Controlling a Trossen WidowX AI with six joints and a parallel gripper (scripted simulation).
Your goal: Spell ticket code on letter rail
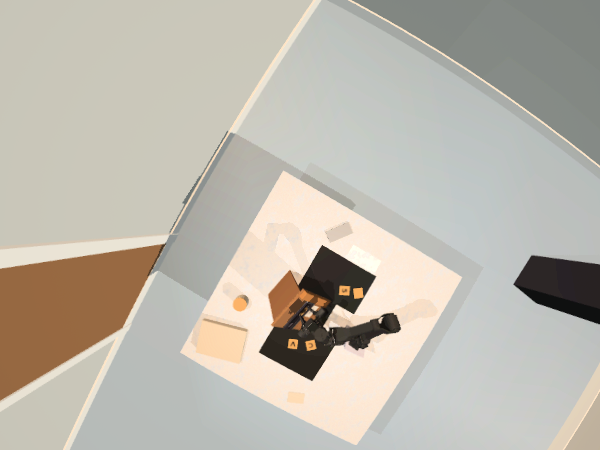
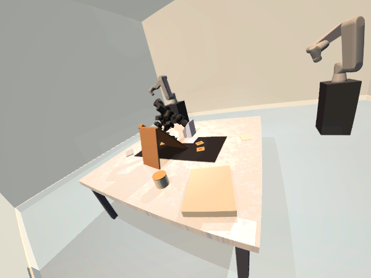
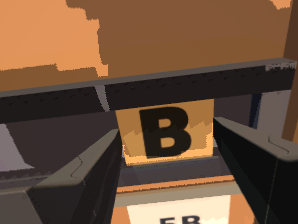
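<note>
Now: gripper tip 60 mm past the white ticket and 80 mm above it. Also, from my gripper tip: black mat: 160 mm behind, 20 mm to the left, 180 mm below; then letter tile: right at my gripper tip; then grey block: 60 mm ahead, 460 mm to the right, 180 mm below.
</note>
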